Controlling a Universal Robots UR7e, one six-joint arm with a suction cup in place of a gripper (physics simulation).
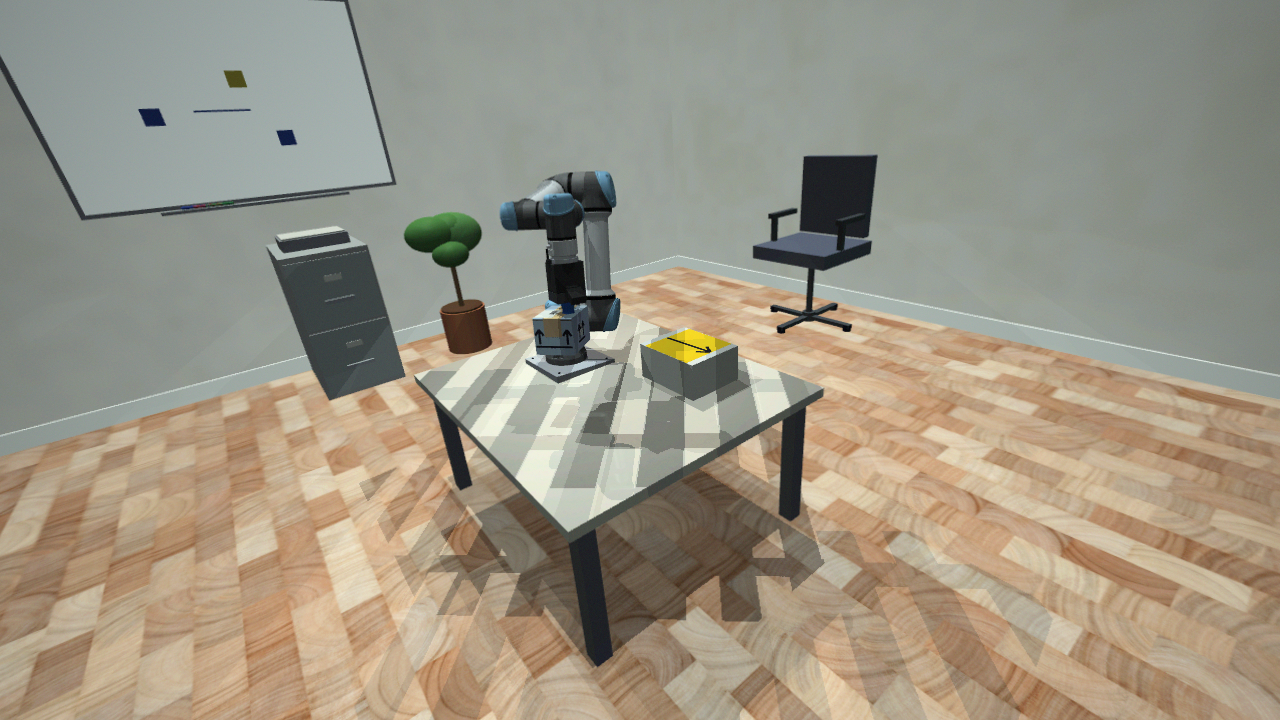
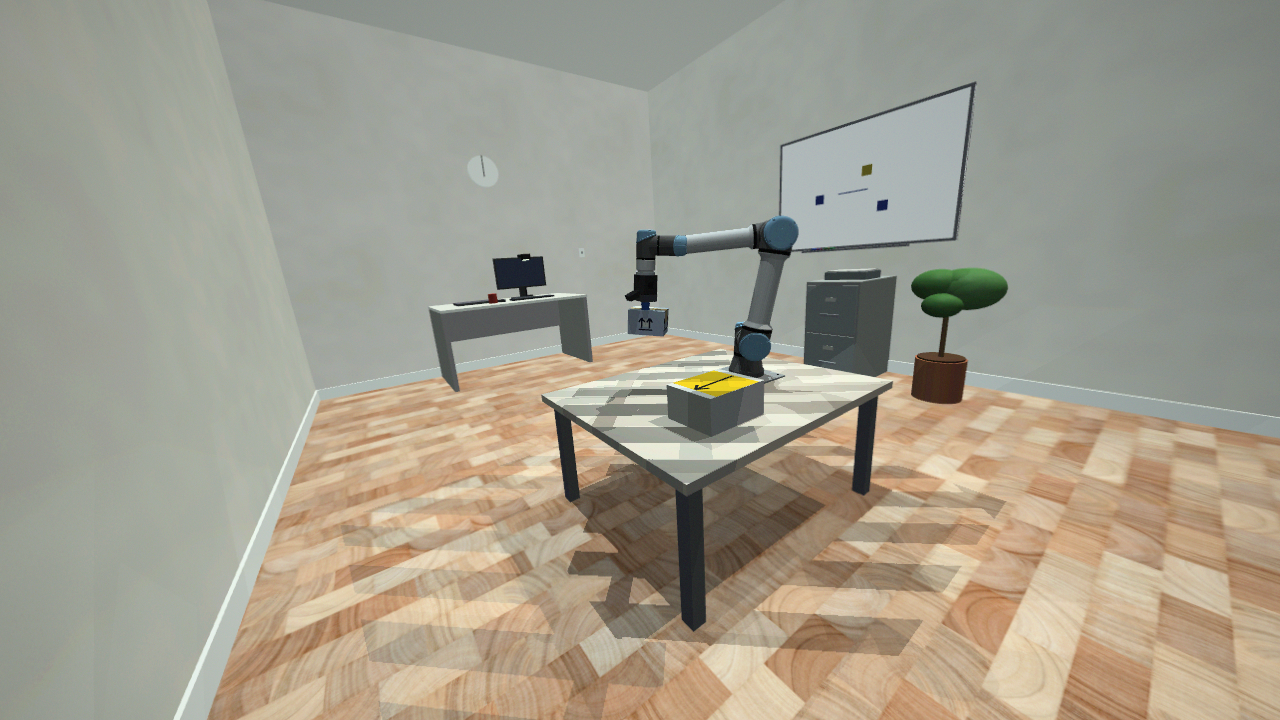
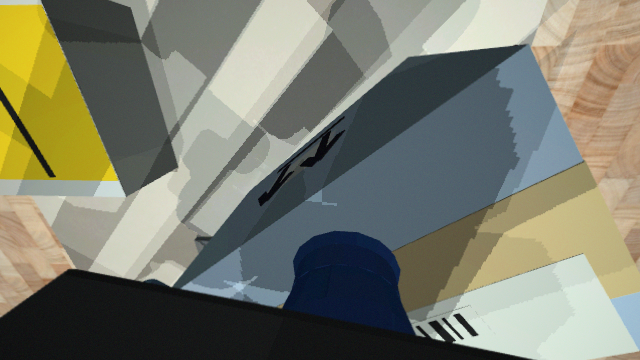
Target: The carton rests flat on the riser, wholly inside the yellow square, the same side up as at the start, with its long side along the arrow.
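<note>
A light blue carton with a tan tape strip, a white barcode label and black up arrows on its sides hangs level, well above the table. My gripper, a dark blue suction cup, is on the carton's top face and holds it. The grey riser stands on the table, apart from the carton. The yellow square with its black arrow lies on the riser's top. The carton's underside is hidden.
The pale table carries the riser and the arm's base plate. A plant, a filing cabinet, an office chair and a desk stand away from the table.
</note>
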